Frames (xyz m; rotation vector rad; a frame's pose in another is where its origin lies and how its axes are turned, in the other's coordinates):
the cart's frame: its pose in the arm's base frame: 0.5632 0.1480 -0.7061 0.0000 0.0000 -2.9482
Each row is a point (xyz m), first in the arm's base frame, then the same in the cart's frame.
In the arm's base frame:
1: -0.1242 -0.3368 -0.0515
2: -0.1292 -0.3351 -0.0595
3: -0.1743 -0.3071 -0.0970
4: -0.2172 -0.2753 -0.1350
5: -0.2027 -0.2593 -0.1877
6: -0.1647 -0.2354 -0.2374
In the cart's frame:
1: 0.7678 0.3437 0.6546
2: 0.7723 0.3410 0.6466
3: 0.8112 0.3049 0.6091
4: 0.8472 0.2654 0.5711
5: 0.8299 0.2525 0.5184
6: 0.7880 0.2364 0.4687

